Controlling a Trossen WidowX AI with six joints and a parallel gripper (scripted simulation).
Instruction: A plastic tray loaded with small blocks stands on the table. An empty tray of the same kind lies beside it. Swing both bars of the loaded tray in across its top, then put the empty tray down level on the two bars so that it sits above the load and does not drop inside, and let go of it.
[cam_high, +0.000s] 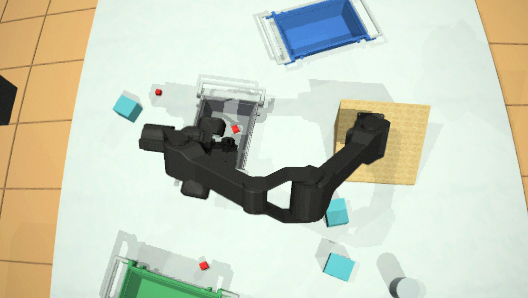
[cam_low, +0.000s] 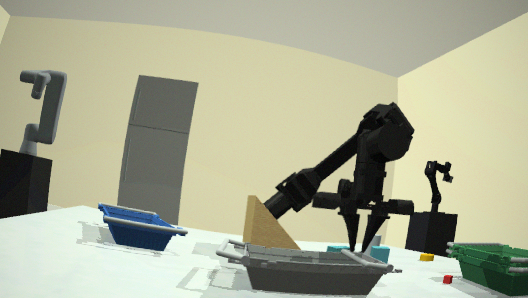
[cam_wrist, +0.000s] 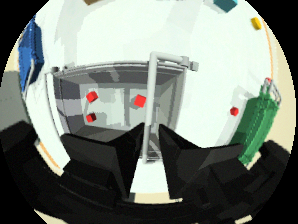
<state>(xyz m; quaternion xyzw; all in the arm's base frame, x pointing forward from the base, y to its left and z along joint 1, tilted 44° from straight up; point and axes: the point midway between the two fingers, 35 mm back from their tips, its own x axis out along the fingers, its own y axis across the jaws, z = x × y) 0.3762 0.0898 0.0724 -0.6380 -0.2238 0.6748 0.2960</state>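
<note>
Right now my gripper tip is 450 mm to the left of the blue tray, 250 mm past it and 30 mm above it. Also, from my gripper tip: grey cylinder (480 mm behind, 260 mm to the left, 40 mm below).
</note>
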